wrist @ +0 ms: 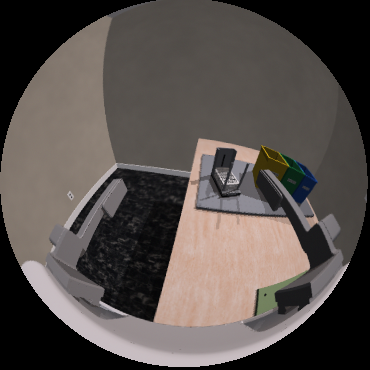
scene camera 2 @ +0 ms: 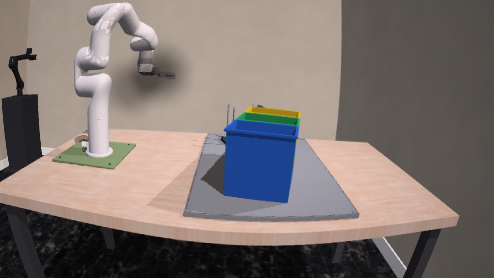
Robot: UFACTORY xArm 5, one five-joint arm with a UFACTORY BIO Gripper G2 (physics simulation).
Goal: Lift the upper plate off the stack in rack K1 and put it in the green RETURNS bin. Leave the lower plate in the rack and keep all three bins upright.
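Frame: origin at the arm's base, x left, y back, z up, level; metres.
Seen in the pictures: hand, tool point: (wrist: 189, 194) (scene camera 2: 170, 75); arm's base, link origin: (scene camera 2: 99, 152).
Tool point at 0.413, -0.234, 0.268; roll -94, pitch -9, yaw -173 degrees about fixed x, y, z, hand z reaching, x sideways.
Observation:
Pixels of each thing's top centre, then the offset from my tool point to it, as dx, dy, dz. "pt": a spot on its surface instead. Level surfaces: height alone.
- Rack K1, top centre: (scene camera 2: 244, 105) (wrist: 233, 155) -0.150, -0.349, -0.111
- pale plate stack, surface spot: (wrist: 227, 178) pt -0.132, -0.282, -0.182
- green bin, top centre: (scene camera 2: 269, 118) (wrist: 291, 162) -0.537, -0.400, -0.085
- yellow bin, top centre: (scene camera 2: 274, 111) (wrist: 273, 154) -0.409, -0.431, -0.085
- blue bin, top centre: (scene camera 2: 264, 127) (wrist: 305, 169) -0.666, -0.369, -0.085
- grey board, surface height: dz -0.265
- wooden table, surface height: dz -0.278
My gripper (scene camera 2: 171, 76) (wrist: 192, 194) is open and empty, high above the table on the robot's side, well away from the rack. Rack K1 (wrist: 220, 158) has a black back panel, thin posts and a dark base, and stands upright on the grey board; in the scene view its thin posts (scene camera 2: 228, 115) rise behind the bins and the rest is mostly hidden. A pale plate stack (wrist: 227, 178) lies in the rack; the two plates cannot be told apart. The green bin (scene camera 2: 270, 119) (wrist: 291, 176) stands upright between the yellow bin (scene camera 2: 281, 112) (wrist: 263, 165) and the blue bin (scene camera 2: 257, 167) (wrist: 304, 190), both upright.
The grey board (scene camera 2: 320, 192) (wrist: 215, 204) lies on the wooden table (scene camera 2: 155, 172) (wrist: 215, 265) under the rack and bins. The robot's green base plate (scene camera 2: 120, 154) (wrist: 266, 295) is at the table's other end. A black pedestal (scene camera 2: 21, 130) with a small arm stands beyond the table.

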